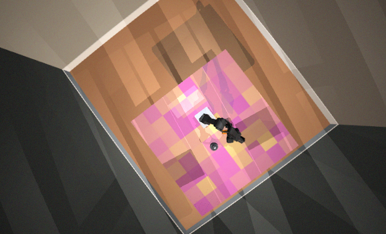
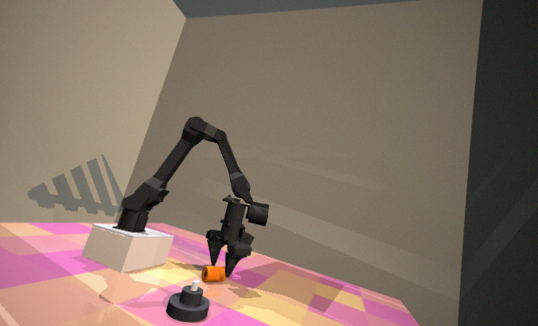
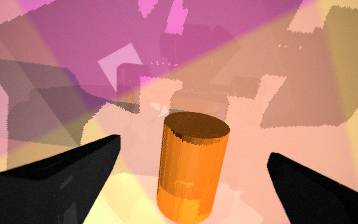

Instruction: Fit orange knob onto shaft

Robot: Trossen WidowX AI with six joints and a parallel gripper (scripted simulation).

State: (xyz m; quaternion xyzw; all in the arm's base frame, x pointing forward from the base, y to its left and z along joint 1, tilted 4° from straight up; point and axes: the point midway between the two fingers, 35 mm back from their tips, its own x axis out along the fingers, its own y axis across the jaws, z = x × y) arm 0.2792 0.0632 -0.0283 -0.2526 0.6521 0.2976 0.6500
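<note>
Now: gripper tip 10 mm above the orange knob. Also, from my gripper tip: dark round pedestal (10 mm ahead, 210 mm to the right).
</note>
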